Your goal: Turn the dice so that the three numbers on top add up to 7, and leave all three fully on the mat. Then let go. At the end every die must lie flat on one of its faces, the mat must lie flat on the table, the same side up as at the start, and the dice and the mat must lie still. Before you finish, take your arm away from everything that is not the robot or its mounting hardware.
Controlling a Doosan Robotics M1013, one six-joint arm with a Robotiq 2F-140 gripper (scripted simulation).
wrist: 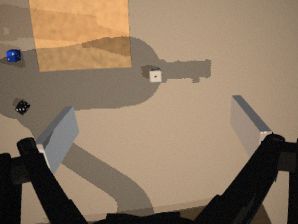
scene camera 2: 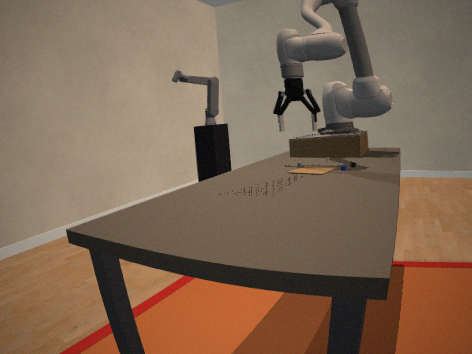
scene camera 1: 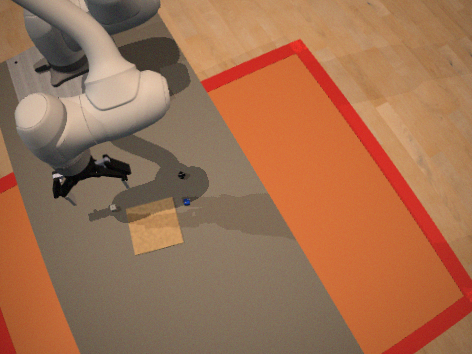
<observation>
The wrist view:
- my gripper: 152, 114
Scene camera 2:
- my gripper: 298, 131
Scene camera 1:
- my gripper: 100, 192
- mat: 153, 226
</observation>
